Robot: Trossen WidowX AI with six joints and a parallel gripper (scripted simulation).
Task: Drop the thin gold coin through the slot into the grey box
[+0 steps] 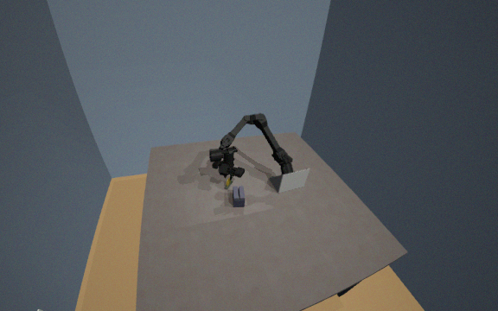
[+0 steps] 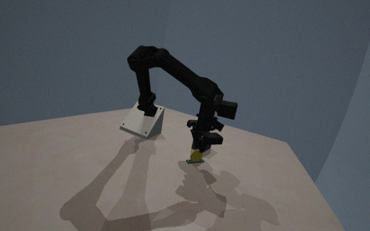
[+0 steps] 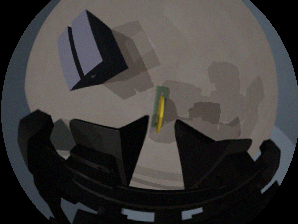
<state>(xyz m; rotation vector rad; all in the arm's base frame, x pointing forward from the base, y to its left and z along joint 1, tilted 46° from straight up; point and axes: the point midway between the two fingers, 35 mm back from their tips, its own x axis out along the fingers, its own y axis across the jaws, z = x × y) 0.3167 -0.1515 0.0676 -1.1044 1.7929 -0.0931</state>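
The coin is 30 mm below my gripper tip.
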